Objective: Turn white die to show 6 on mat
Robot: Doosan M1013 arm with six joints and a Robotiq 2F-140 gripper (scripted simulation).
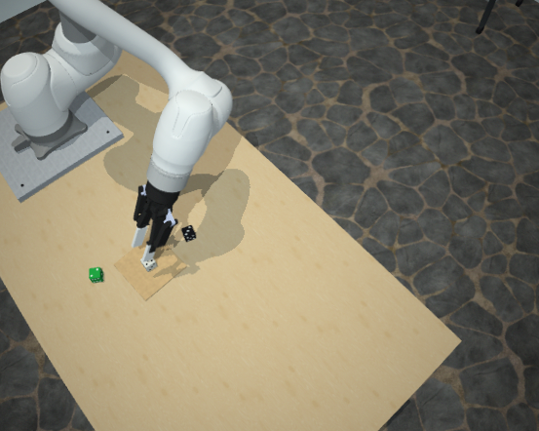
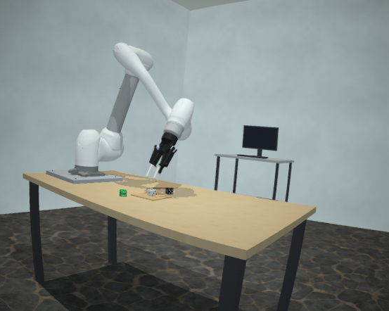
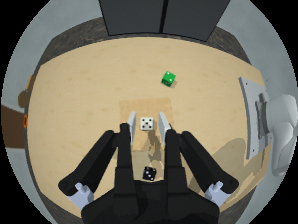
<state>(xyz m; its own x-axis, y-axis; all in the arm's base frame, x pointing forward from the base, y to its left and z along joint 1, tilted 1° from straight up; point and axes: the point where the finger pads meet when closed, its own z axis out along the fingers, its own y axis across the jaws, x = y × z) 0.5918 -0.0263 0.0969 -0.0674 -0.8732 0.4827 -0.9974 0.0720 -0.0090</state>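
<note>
Now: hand 1 cm to the left of the white die and 10 cm above it. The rest, counted from my hand: green die: 7 cm behind, 13 cm to the right, 10 cm below; then tan mat: 1 cm to the right, 11 cm below; then black die: 12 cm to the left, 10 cm below.
</note>
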